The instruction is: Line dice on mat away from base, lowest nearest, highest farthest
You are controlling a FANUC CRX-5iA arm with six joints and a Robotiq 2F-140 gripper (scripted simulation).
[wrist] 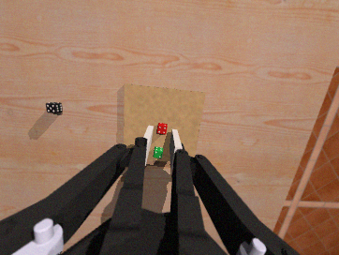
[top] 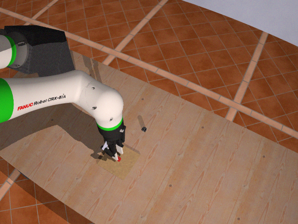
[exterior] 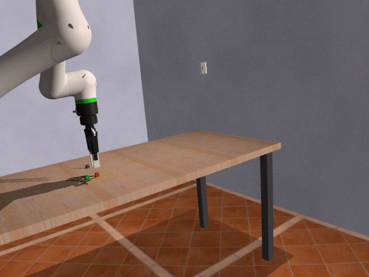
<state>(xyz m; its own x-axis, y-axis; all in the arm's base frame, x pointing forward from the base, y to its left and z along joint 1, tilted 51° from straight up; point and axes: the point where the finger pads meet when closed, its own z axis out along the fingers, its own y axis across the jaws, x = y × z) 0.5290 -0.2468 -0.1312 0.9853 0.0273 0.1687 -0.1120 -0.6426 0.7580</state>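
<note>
My gripper is now 19 cm to the right of the black die, 8 cm above it and 3 cm short of it. Round my hand: red die (7 cm below); green die (7 cm below, 5 cm behind, 1 cm to the left); tan mat (8 cm below).
</note>
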